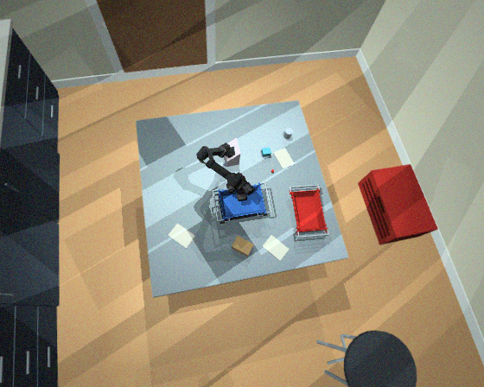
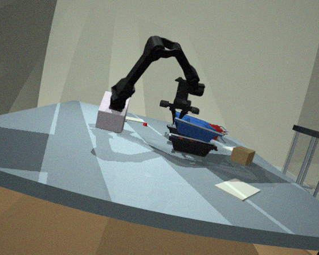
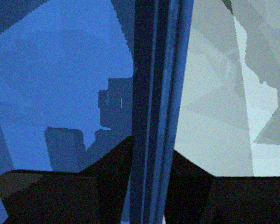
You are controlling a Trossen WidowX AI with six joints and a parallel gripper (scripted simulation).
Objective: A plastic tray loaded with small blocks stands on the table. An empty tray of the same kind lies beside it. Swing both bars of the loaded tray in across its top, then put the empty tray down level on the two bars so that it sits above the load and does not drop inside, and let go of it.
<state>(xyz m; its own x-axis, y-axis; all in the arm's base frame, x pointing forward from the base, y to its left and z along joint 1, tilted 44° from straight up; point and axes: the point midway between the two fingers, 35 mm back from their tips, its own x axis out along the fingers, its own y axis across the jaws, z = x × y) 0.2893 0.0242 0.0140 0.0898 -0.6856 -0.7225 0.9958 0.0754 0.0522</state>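
Now: gripper tip 8 cm short of the blue tray and 3 cm below it. From my gripper tip the other things lie so: red cube 16 cm behind, 28 cm to the left, 8 cm below; then cyan block 31 cm behind, 26 cm to the left, 7 cm below; then brown box 36 cm ahead, 4 cm to the right, 6 cm below.
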